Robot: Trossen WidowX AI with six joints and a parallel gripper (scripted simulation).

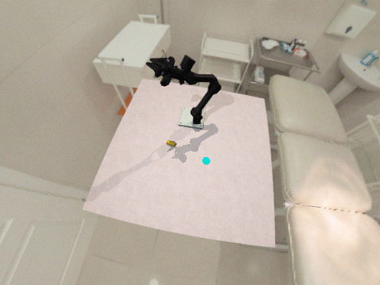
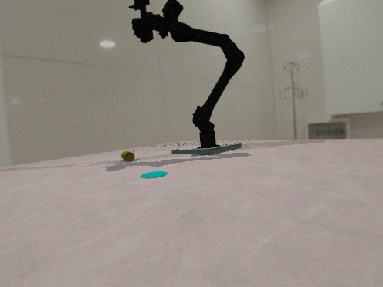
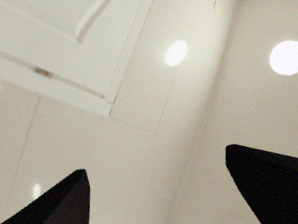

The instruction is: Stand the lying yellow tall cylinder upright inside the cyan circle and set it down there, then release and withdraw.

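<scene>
Right now my gripper tip is 59 cm above the yellow tall cylinder, 14 cm short of it and 8 cm to the right of it. Round my gripper tip: cyan circle 61 cm below, 35 cm to the left, 28 cm ahead.
</scene>
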